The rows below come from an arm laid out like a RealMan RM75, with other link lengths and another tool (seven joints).
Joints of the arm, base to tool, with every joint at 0 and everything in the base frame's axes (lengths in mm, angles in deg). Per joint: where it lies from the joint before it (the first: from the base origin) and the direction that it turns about. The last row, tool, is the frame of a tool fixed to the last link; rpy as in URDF.
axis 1: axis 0 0 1 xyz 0 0 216.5
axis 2: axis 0 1 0 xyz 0 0 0
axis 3: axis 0 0 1 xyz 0 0 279
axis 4: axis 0 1 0 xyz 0 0 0
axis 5: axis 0 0 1 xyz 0 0 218.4
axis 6: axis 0 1 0 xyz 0 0 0
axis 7: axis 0 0 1 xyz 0 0 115.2
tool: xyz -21 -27 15 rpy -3 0 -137.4
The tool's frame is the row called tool.
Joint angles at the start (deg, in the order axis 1, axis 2, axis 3, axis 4, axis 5, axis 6, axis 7):
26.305 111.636 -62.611 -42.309 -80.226 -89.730 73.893
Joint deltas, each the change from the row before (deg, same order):
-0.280 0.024 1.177 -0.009 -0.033 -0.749 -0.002
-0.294 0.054 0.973 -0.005 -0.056 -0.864 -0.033
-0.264 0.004 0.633 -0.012 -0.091 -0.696 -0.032
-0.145 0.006 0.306 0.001 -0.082 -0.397 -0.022
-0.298 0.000 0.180 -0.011 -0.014 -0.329 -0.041
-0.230 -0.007 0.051 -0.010 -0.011 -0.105 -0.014
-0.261 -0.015 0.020 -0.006 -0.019 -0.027 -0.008
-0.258 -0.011 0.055 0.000 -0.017 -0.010 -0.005
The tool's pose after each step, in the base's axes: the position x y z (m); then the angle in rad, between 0 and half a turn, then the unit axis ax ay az. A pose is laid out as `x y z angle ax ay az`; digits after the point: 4 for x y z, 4 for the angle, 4 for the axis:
0.2453 0.3775 0.0472 2.3803 -0.4576 -0.8884 -0.0366
0.2473 0.3754 0.0501 2.3683 -0.4582 -0.8881 -0.0360
0.2489 0.3734 0.0521 2.3618 -0.4584 -0.8881 -0.0350
0.2498 0.3722 0.0529 2.3592 -0.4584 -0.8881 -0.0341
0.2515 0.3704 0.0535 2.3573 -0.4595 -0.8876 -0.0336
0.2530 0.3692 0.0537 2.3570 -0.4607 -0.8869 -0.0340
0.2547 0.3680 0.0539 2.3574 -0.4625 -0.8859 -0.0350
0.2564 0.3669 0.0541 2.3573 -0.4645 -0.8848 -0.0362

